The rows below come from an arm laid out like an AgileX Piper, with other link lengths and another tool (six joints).
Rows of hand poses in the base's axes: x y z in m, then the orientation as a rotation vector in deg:
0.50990, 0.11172, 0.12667, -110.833, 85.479, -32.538
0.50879, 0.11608, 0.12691, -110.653, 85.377, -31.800
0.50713, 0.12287, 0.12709, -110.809, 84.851, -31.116
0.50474, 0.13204, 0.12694, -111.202, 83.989, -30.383
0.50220, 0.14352, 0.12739, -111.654, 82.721, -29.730
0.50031, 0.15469, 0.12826, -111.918, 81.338, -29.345
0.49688, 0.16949, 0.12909, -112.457, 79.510, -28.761
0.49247, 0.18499, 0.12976, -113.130, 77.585, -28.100
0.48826, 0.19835, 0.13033, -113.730, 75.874, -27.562
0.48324, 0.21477, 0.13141, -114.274, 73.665, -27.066
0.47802, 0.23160, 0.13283, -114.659, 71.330, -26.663
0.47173, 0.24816, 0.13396, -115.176, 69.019, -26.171
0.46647, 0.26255, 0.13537, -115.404, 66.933, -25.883
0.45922, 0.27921, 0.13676, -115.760, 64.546, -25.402
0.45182, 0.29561, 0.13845, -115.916, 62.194, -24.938
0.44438, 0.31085, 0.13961, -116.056, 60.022, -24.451
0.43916, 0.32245, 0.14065, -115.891, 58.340, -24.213
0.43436, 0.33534, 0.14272, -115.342, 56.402, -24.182
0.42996, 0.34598, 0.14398, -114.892, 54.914, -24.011
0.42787, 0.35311, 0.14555, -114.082, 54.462, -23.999
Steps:
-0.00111, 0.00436, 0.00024, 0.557, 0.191, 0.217
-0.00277, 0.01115, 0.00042, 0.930, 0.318, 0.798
-0.00516, 0.02032, 0.00027, 1.225, 0.424, 1.686
-0.00770, 0.03180, 0.00072, 1.501, 0.325, 2.839
-0.00959, 0.04297, 0.00159, 1.773, -0.046, 3.943
-0.01302, 0.05777, 0.00242, 2.027, -0.394, 5.482
-0.01743, 0.07327, 0.00309, 2.228, -0.671, 7.149
-0.02164, 0.08663, 0.00366, 2.361, -0.928, 8.620
-0.02666, 0.10305, 0.00474, 2.569, -1.463, 10.405
-0.03188, 0.11988, 0.00616, 2.834, -2.174, 12.214
-0.03817, 0.13644, 0.00729, 3.026, -2.745, 14.073
-0.04343, 0.15083, 0.00870, 3.267, -3.454, 15.651
-0.05068, 0.16749, 0.01009, 3.534, -4.126, 17.531
-0.05808, 0.18389, 0.01178, 3.911, -4.886, 19.341
-0.06552, 0.19913, 0.01294, 4.275, -5.550, 21.036
-0.07074, 0.21073, 0.01398, 4.670, -6.281, 22.248
-0.07554, 0.22362, 0.01605, 5.244, -7.442, 23.494
-0.07994, 0.23426, 0.01731, 5.779, -8.274, 24.493
-0.08203, 0.24139, 0.01888, 6.422, -8.931, 24.626

